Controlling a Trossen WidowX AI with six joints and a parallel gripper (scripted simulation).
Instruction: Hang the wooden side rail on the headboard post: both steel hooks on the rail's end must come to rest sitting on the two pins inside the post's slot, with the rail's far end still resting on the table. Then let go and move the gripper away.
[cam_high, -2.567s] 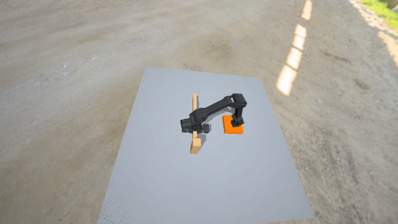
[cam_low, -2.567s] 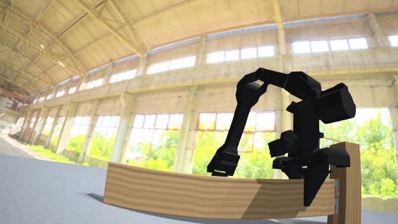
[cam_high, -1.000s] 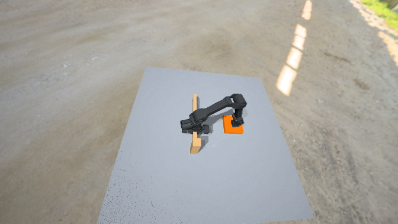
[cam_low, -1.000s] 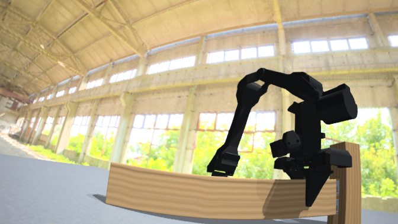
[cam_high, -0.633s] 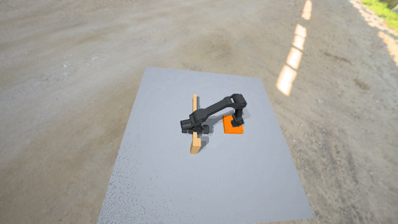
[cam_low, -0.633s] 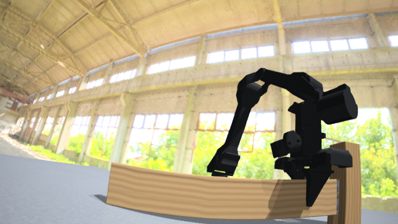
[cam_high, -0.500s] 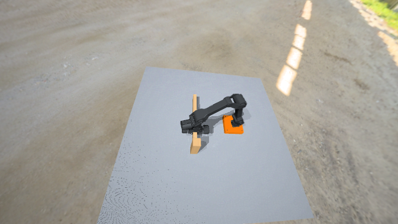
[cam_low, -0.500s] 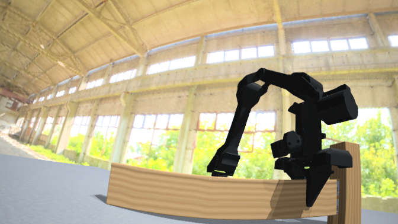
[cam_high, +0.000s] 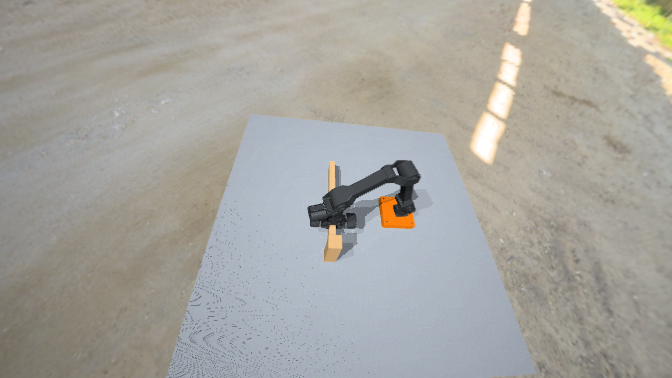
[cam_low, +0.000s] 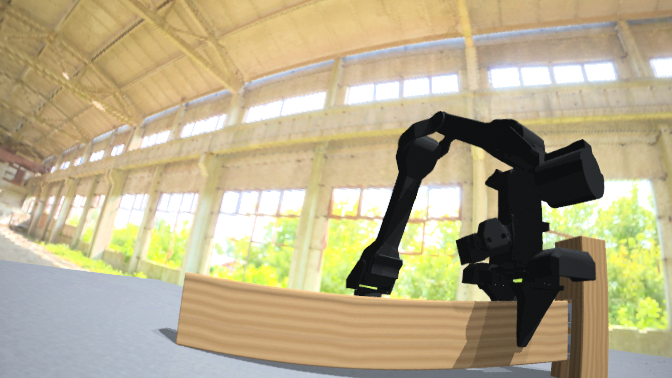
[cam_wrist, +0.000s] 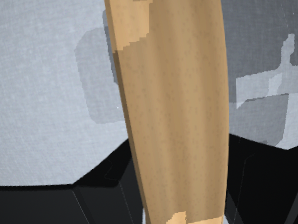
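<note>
Right now my gripper tip is 110 mm to the right of the headboard post, 40 mm below it and 10 mm short of it.
</note>
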